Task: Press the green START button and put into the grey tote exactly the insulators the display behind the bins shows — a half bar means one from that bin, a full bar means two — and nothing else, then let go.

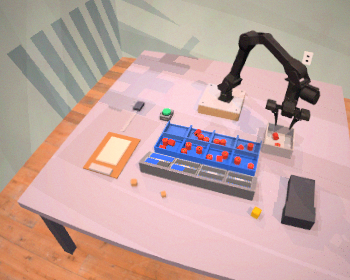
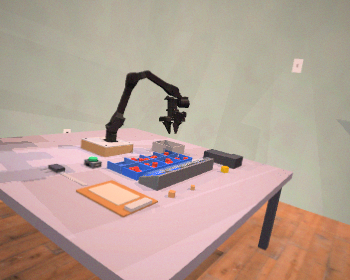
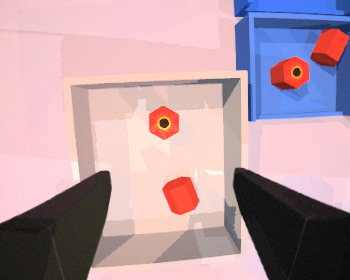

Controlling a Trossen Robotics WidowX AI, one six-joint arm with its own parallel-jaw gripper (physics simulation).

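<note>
The grey tote (image 1: 277,149) (image 2: 162,148) (image 3: 235,125) stands beside the bins. Inside it, one red insulator (image 1: 275,136) (image 3: 164,123) stands upright and another (image 1: 277,145) (image 3: 181,195) lies on its side. My gripper (image 1: 284,127) (image 2: 172,132) (image 3: 172,178) is open and empty above the tote. The blue bins (image 1: 175,131) (image 2: 120,167) (image 3: 243,60) form two rows; the back left bin looks empty, the others hold red insulators. The display (image 1: 197,183) (image 2: 185,175) shows blue bars in its two left panels; exact lengths are hard to read. The green START button (image 1: 166,112) (image 2: 93,159) sits left of the bins.
A dark block (image 1: 299,202) (image 2: 223,158) stands right of the display. A yellow cube (image 1: 256,213) (image 2: 225,169) and two small orange cubes (image 1: 133,182) (image 1: 163,194) lie in front. An orange board (image 1: 94,162) (image 2: 90,192) lies left; a small dark object (image 1: 138,106) (image 2: 56,168) lies behind it.
</note>
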